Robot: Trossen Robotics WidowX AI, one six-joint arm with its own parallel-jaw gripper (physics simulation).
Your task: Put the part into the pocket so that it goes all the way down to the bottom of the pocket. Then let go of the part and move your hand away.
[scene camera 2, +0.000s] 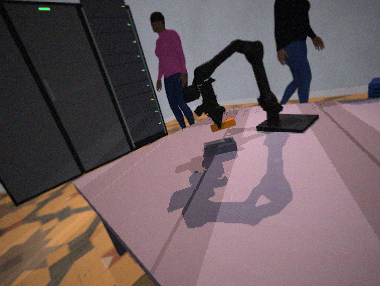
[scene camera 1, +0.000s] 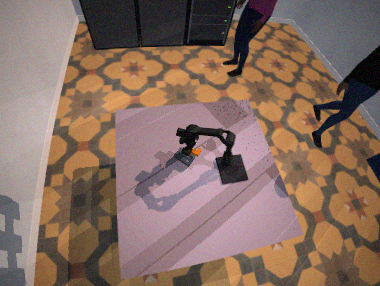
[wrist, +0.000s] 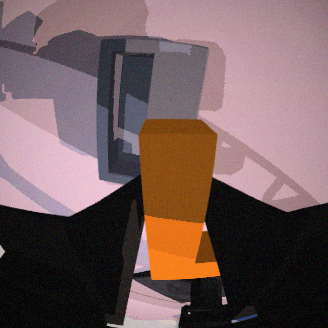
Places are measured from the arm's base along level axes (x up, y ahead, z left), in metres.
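Pixels of known places: gripper, fingertip midpoint: [scene camera 2: 219, 128] [wrist: 172, 181]; arm's base, origin of the base link: [scene camera 2: 273, 122] [scene camera 1: 226, 162] [wrist: 206, 280].
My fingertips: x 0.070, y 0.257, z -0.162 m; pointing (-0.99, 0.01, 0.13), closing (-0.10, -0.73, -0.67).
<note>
Ahead of a thing's pixels: the offset from my fingertips to its top centre. Level surfaces: height alone.
The orange part @(dx +0.027, dy -0.025, dz +0.004 m) [scene camera 1: 197, 151] [scene camera 2: 229, 124] [wrist: 177, 175] is held up in the air between the fingers. My gripper [scene camera 1: 188, 151] [scene camera 2: 219, 126] [wrist: 172, 181] is shut on it, pointing down. The grey block with the pocket @(dx -0.058, dy +0.035, dz +0.004 m) [scene camera 1: 187, 160] [scene camera 2: 222, 148] [wrist: 179, 80] lies on the pink surface. In scene camera 2, the part appears above and behind the block, apart from it. In the wrist view the part covers the block's lower right corner, and the pocket opening shows left of the part's far end. The pocket's lower right end is hidden.
The arm's black base [scene camera 1: 232, 170] [scene camera 2: 290, 123] stands on the pink table top @(dx -0.094 m) [scene camera 1: 150, 240] [scene camera 2: 310, 240], to the right of the block. Two people [scene camera 1: 245, 35] [scene camera 2: 171, 55] stand beyond the table. Dark cabinets [scene camera 1: 110, 22] [scene camera 2: 55, 75] stand behind it.
</note>
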